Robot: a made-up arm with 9 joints.
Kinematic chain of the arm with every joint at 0, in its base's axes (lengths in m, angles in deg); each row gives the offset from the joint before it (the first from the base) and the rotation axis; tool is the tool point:
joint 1: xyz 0 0 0.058 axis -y
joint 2: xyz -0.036 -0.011 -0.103 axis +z
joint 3: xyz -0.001 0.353 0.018 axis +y
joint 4: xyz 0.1 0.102 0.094 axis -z
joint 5: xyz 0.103 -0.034 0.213 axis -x
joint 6: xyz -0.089 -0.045 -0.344 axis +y
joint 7: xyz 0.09 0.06 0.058 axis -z
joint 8: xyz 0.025 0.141 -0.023 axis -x
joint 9: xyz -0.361 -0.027 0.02 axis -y
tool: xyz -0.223 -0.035 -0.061
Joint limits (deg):
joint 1: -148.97..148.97
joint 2: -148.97..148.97
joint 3: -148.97..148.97
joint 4: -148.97..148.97
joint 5: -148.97..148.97
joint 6: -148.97..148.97
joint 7: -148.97..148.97
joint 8: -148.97..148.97
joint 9: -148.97..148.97
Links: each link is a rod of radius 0.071 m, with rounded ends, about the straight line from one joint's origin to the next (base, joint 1, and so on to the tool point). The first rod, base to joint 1, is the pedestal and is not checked.
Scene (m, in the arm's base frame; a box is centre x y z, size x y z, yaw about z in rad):
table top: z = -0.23
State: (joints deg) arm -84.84 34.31 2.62 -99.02 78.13 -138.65 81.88 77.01 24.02
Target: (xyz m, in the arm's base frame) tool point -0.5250 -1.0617 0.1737
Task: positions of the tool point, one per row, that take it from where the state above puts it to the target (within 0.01 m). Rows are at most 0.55 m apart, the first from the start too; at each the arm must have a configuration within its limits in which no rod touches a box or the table.
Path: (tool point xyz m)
1: -0.1902 0.7316 -0.0317
2: 0.0434 0.8142 0.0994
3: 0.2209 0.7806 0.3742
4: 0.2675 0.6015 0.7095
5: 0.1629 0.2846 0.9854
6: -0.0511 -0.1214 1.0912
7: -0.2902 -0.5374 0.9697
8: -0.4659 -0.8748 0.6374
9: -0.5250 -1.0617 0.1737

